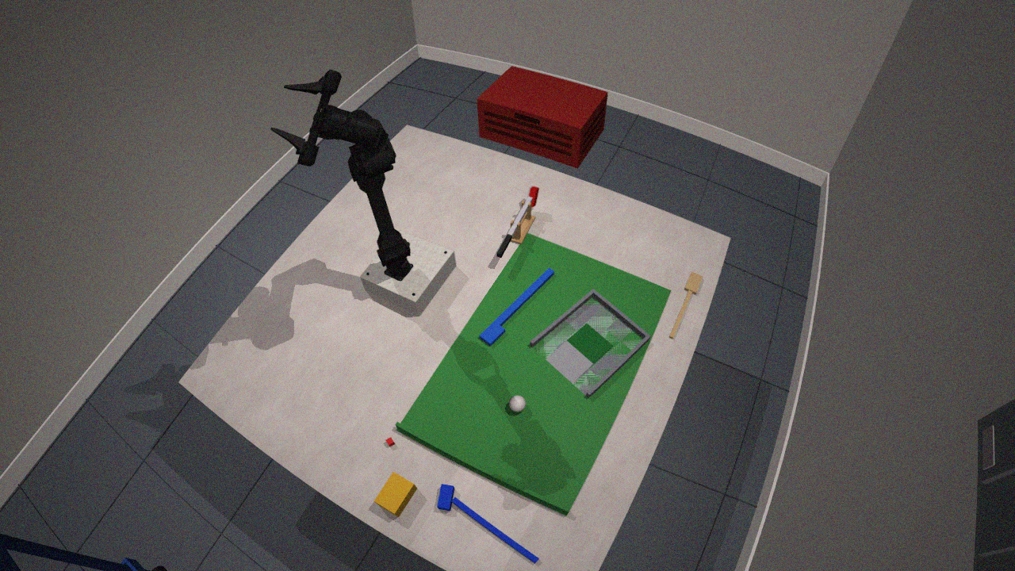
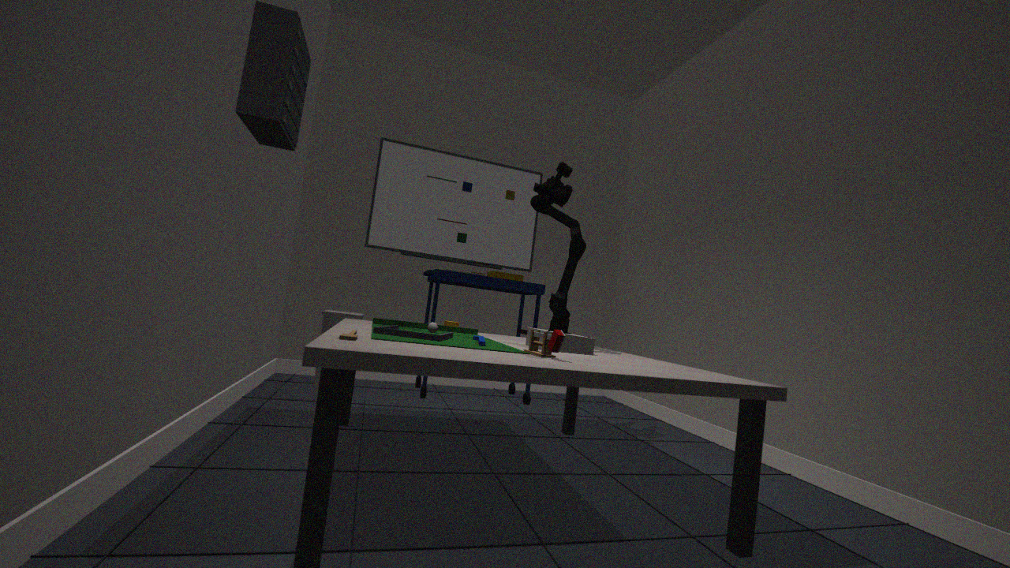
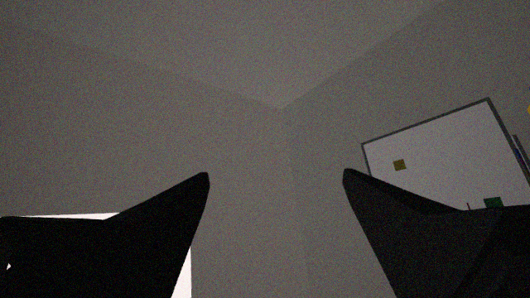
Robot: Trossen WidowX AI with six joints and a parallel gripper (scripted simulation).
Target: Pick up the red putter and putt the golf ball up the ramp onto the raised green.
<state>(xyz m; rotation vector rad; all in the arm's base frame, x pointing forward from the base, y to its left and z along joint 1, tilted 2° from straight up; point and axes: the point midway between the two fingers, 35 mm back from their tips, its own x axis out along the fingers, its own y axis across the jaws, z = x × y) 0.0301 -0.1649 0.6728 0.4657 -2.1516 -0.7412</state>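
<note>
The red putter lies 700 mm below my gripper tip, 510 mm to the left of it and 220 mm ahead of it. From my gripper tip the other things lie so: white golf ball (740 mm below, 500 mm ahead); then red cube (750 mm below, 280 mm ahead, 250 mm to the right); then yellow block (740 mm below, 370 mm ahead, 360 mm to the right).
</note>
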